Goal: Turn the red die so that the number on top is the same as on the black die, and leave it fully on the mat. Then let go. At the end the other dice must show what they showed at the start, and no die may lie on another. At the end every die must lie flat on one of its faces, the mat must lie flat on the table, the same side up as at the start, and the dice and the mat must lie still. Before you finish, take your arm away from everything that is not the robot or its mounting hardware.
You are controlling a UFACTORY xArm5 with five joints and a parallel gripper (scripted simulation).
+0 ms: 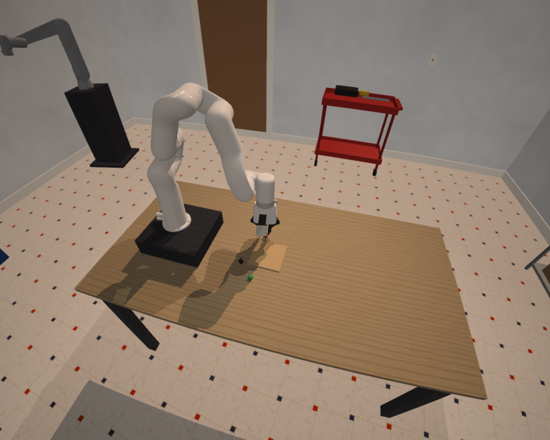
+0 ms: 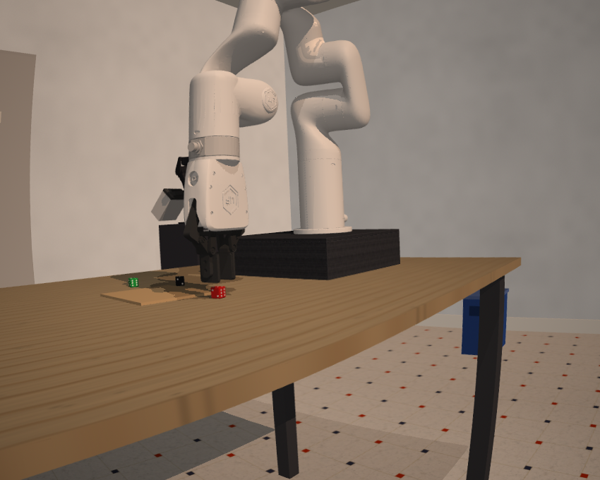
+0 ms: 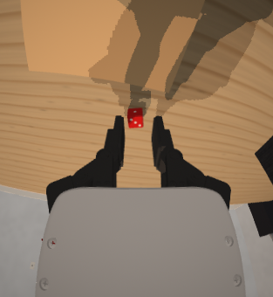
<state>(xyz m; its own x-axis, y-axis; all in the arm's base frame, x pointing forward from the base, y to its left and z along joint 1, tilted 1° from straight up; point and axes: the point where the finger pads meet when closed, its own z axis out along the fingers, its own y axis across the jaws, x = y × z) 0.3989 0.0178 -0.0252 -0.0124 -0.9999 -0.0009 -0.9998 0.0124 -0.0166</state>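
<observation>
Right now the red die is 40 mm below my hand. Round my hand: black die: 90 mm behind, 160 mm to the right, 40 mm below; green die: 40 mm behind, 240 mm to the right, 40 mm below; tan mat: 20 mm ahead, 110 mm to the right, 40 mm below.
</observation>
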